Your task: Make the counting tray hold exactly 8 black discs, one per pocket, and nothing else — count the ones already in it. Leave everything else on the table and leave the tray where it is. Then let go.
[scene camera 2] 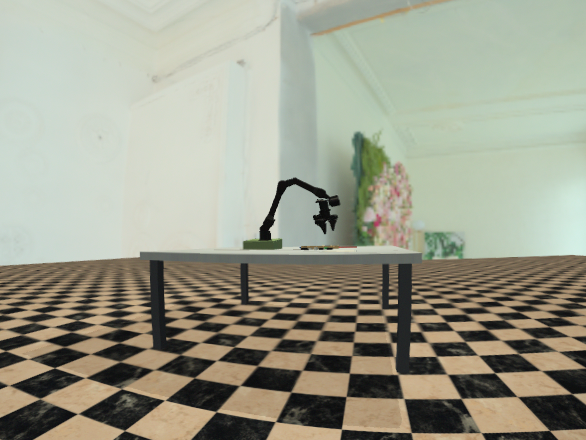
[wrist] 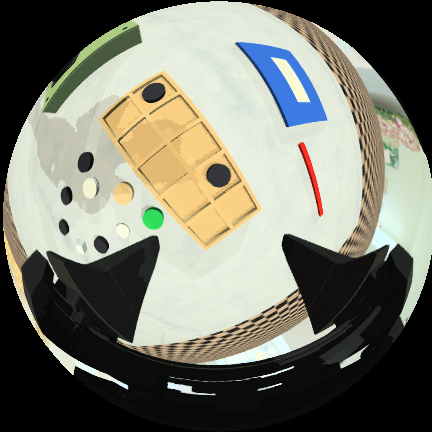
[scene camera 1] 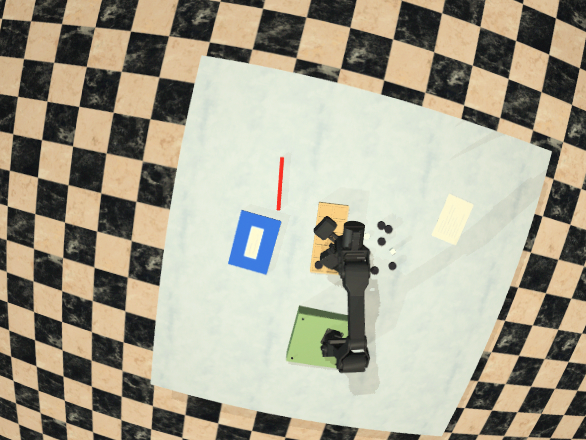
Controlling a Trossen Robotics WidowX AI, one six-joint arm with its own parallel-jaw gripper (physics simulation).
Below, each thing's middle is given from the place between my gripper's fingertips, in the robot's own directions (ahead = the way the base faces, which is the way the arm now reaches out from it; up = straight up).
My gripper is now 90 mm above the tan counting tray (scene camera 1: 338,212), 60 mm past it and 10 mm to the left of it.
